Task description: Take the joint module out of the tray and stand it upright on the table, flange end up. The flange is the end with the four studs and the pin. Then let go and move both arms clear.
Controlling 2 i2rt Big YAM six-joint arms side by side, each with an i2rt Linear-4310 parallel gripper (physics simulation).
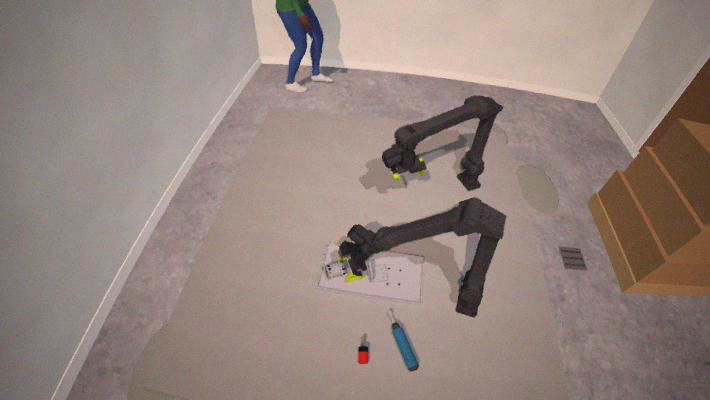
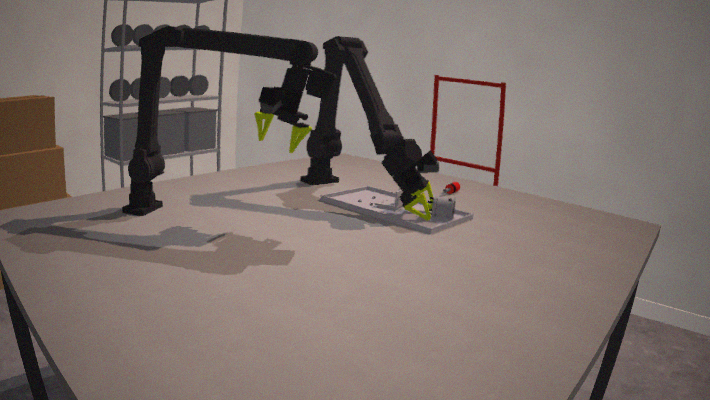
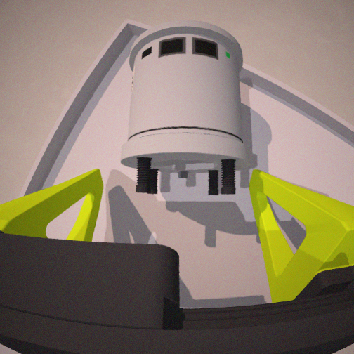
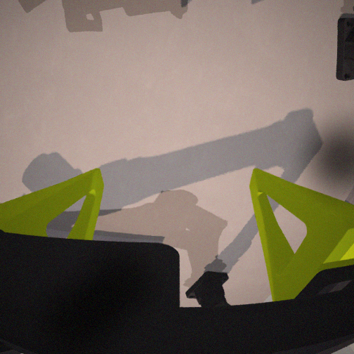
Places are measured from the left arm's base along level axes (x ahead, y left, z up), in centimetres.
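Pixels of known places: left gripper, fingertip midpoint: (image 1: 342,271) (image 2: 431,214); right gripper, fingertip midpoint: (image 1: 409,178) (image 2: 275,146); left arm's base, origin of the base link: (image 1: 467,301) (image 2: 319,181); right arm's base, origin of the base link: (image 1: 468,181) (image 2: 142,209).
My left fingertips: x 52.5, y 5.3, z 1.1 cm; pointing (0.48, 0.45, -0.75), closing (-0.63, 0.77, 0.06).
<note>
Ahead of a thing's pixels: the offset from my left fingertips to its top centre. "spot": to the spot under its first point.
The joint module @(dy +1.2, dx +2.5, dz +5.8 cm) (image 1: 336,270) (image 2: 444,208) (image 3: 185,95), a pale grey cylinder, lies on its side in the tray @(spot: dy -11.1, dx -26.3, dz -0.7 cm) (image 1: 410,270) (image 2: 357,196) (image 3: 300,150), near one end. Its flange end with dark studs faces my left gripper; the end with dark ports faces away. The pin is hard to make out. My left gripper (image 1: 345,270) (image 2: 430,209) (image 3: 175,177) is open and tilted low over the tray, its fingertips spread to either side of the stud end, with the module's body beyond them. My right gripper (image 1: 409,175) (image 2: 276,146) (image 4: 176,176) is open and empty, high above the table, away from the tray.
A pale bracket-like part (image 1: 378,272) and several small dark pegs are in the tray, on the arm-base side of the module. A blue-handled tool @(dy +19.1, dx -30.8, dz +3.2 cm) (image 1: 405,346) and a red-and-black item @(dy +27.3, dx -18.9, dz +2.3 cm) (image 1: 363,354) (image 2: 452,188) lie on the table beside the tray. A person (image 1: 302,40) stands beyond the table.
</note>
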